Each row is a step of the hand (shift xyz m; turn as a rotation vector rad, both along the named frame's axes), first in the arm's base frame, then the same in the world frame.
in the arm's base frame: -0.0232 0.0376 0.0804 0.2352 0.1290 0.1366
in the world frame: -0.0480 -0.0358 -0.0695 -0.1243 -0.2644 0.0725
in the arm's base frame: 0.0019 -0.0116 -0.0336 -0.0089 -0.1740 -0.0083
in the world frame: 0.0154 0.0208 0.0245 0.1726 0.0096 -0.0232
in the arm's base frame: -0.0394 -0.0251 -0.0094 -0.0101 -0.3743 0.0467
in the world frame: 0.0228 0.0353 -0.0226 0.3649 -0.0292 -0.0916
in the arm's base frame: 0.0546 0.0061 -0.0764 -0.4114 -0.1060 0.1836
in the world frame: 0.0067 0.0104 0.0933 0.0523 0.1825 -0.4221
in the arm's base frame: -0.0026 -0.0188 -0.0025 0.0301 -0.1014 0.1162
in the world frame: 0.0187 0.0033 -0.0024 0.0900 -0.1014 -0.0794
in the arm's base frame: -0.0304 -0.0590 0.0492 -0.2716 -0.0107 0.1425
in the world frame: 0.0506 -0.0110 -0.0644 -0.0266 0.1072 -0.2863
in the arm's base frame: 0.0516 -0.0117 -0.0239 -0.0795 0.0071 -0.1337
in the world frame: 0.0183 -0.0227 0.0502 0.0014 0.1485 0.0468
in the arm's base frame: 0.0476 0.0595 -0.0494 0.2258 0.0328 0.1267
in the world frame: -0.0497 -0.0016 0.0760 -0.0286 -0.2522 0.0606
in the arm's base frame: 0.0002 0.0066 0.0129 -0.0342 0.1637 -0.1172
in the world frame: -0.0079 -0.0087 -0.0085 -0.1520 0.1061 0.0858
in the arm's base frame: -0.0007 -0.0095 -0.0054 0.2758 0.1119 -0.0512
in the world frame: 0.0100 0.0040 0.0022 -0.0834 -0.1697 0.2355
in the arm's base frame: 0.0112 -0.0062 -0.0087 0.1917 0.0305 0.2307
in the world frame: 0.0080 -0.0026 0.0130 -0.0405 -0.2962 -0.0390
